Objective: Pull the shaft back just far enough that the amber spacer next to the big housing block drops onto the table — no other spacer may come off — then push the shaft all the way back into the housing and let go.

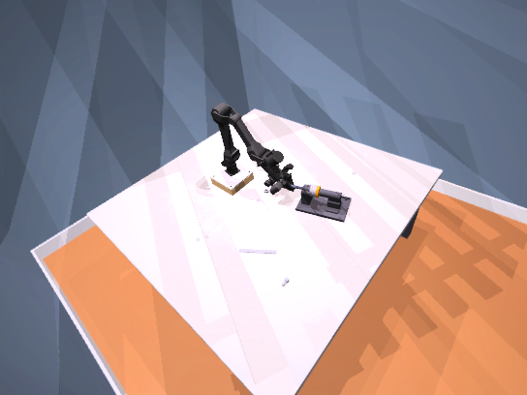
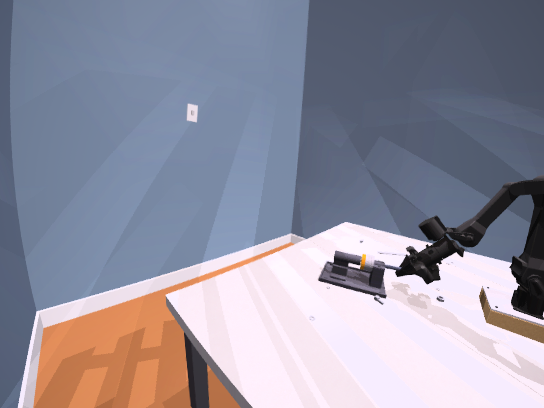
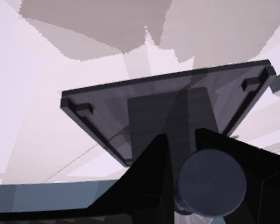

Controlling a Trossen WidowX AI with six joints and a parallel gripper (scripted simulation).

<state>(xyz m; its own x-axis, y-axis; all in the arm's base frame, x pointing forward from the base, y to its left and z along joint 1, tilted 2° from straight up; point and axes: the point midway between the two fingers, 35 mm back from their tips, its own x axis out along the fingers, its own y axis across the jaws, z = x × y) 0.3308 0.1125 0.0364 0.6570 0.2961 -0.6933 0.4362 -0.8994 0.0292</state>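
My gripper tip is now 30 mm short of the shaft, 20 mm below it and 10 mm to the right of it. From my gripper tip the other things lie so: amber spacer: 110 mm ahead, 50 mm to the left, 20 mm above; then pale spacer: 80 mm ahead, 40 mm to the left, 20 mm above.
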